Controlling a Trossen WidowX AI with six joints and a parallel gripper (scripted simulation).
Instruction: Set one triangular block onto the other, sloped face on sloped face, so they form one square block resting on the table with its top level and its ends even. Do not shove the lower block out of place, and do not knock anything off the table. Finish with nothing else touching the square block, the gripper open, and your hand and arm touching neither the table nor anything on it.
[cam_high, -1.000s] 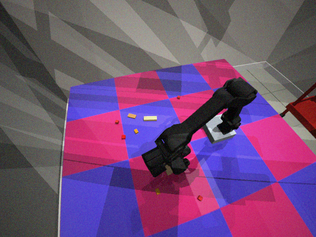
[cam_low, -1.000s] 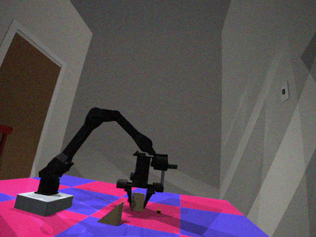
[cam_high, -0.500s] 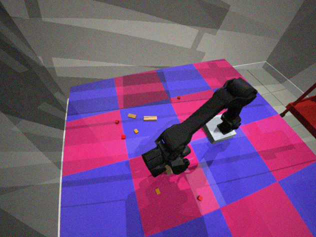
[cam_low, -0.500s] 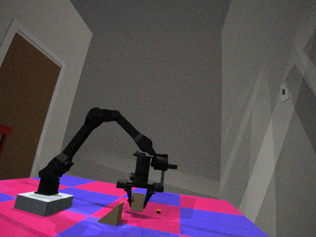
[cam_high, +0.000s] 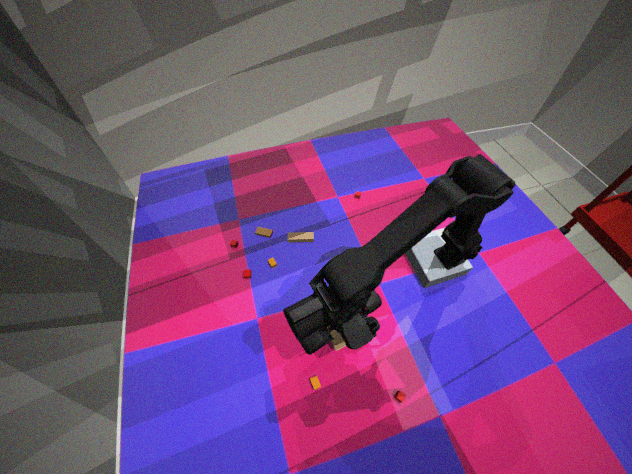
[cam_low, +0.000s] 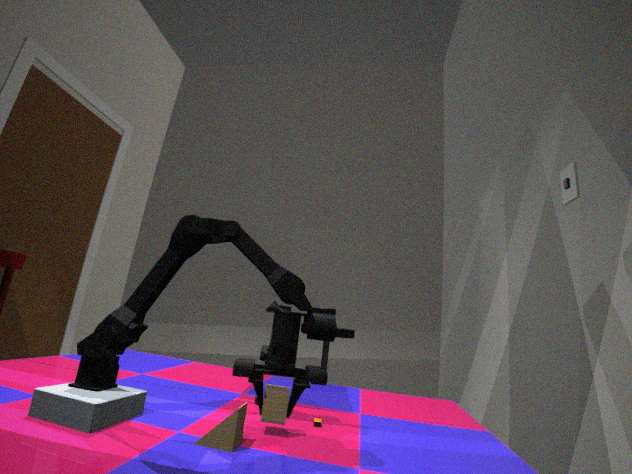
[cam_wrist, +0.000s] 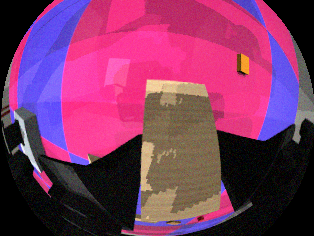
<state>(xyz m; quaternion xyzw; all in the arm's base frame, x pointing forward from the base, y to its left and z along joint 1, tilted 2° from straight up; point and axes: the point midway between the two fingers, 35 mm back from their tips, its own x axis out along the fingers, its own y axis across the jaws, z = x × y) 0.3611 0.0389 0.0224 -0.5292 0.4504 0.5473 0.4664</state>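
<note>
Right now the tan triangular block is 10 mm to the right of my gripper tip and 10 mm above it. Also, from my gripper tip: brown flat piece 350 mm to the right, 60 mm ahead, 30 mm below; then long tan piece 280 mm to the right, 30 mm behind, 20 mm below.
</note>
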